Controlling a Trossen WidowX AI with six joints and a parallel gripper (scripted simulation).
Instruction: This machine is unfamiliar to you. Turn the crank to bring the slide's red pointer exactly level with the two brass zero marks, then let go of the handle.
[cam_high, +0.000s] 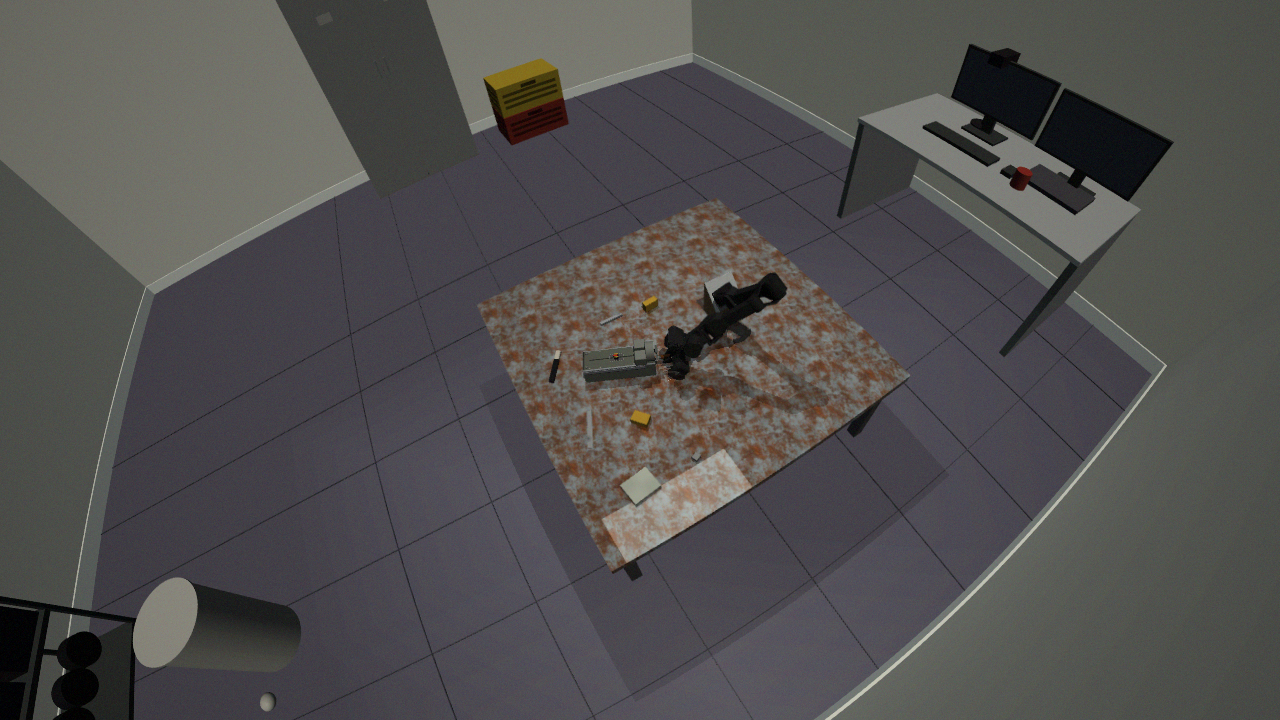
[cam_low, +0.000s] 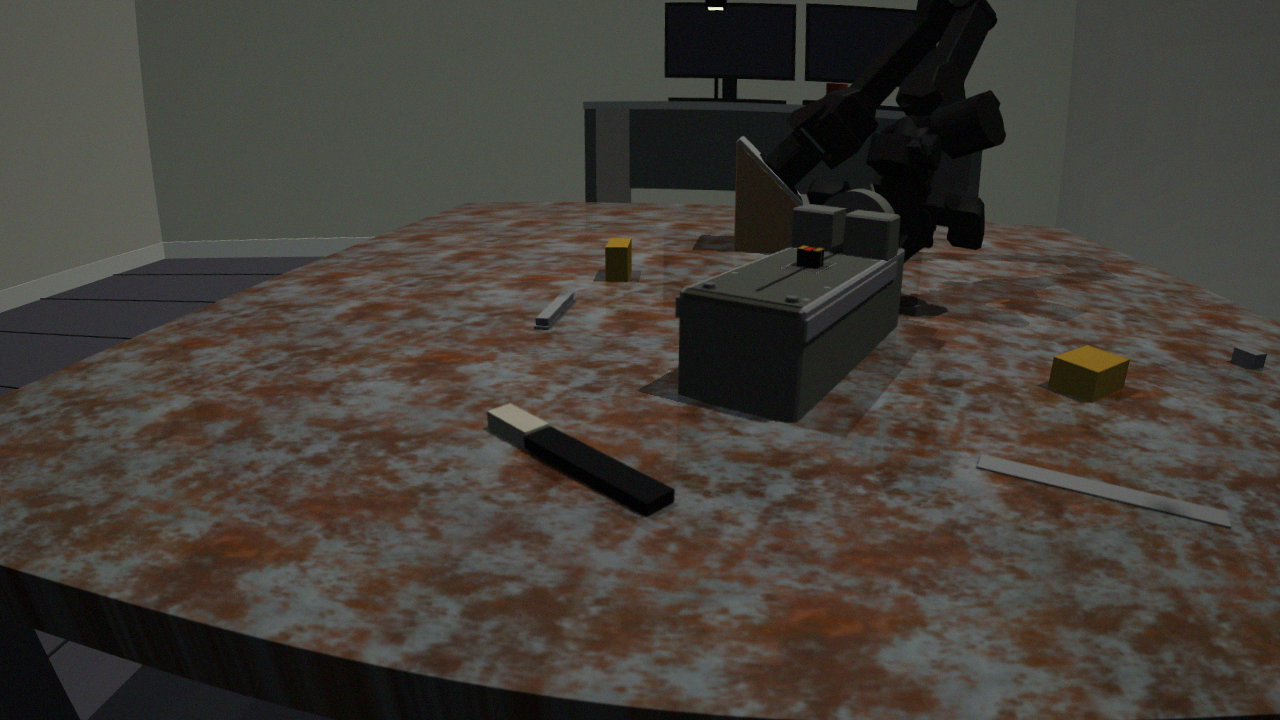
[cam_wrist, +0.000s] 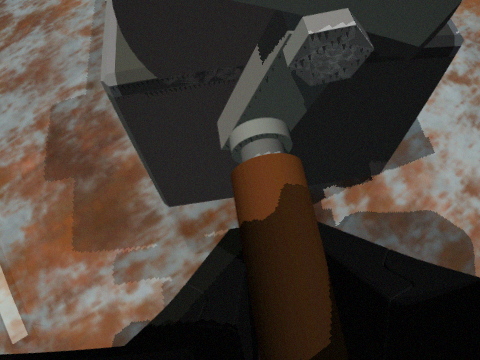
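Right now the brown crank handle is 10 mm behind my gripper tip, 10 mm to the left of it and 30 mm above it. Also, from my gripper tip: red pointer 140 mm ahead, 100 mm to the right, 50 mm above; small grey bar 30 mm ahead, 310 mm to the right, 30 mm below; grey strip 360 mm ahead, 50 mm to the left, 40 mm below.
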